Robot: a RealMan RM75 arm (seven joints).
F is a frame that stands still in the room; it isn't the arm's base.
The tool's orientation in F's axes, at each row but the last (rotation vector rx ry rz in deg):
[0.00 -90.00 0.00]
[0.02 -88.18 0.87]
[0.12 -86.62 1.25]
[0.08 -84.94 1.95]
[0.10 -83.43 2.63]
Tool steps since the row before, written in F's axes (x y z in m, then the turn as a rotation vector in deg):
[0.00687 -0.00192 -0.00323 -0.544 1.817 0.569]
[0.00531 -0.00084 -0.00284 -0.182 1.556 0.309]
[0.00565 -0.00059 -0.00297 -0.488 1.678 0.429]
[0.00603 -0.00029 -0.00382 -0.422 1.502 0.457]
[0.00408 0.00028 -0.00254 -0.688 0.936 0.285]
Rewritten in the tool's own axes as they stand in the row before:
[-0.00323 -0.00192 -0.00687 0.569 1.817 0.544]
[-0.00268 -0.00087 -0.00539 0.318 1.555 0.177]
[-0.00264 -0.00064 -0.00581 0.422 1.680 0.487]
[-0.00328 -0.00036 -0.00634 0.451 1.502 0.428]
[-0.00205 0.00022 -0.00435 0.233 0.950 0.689]

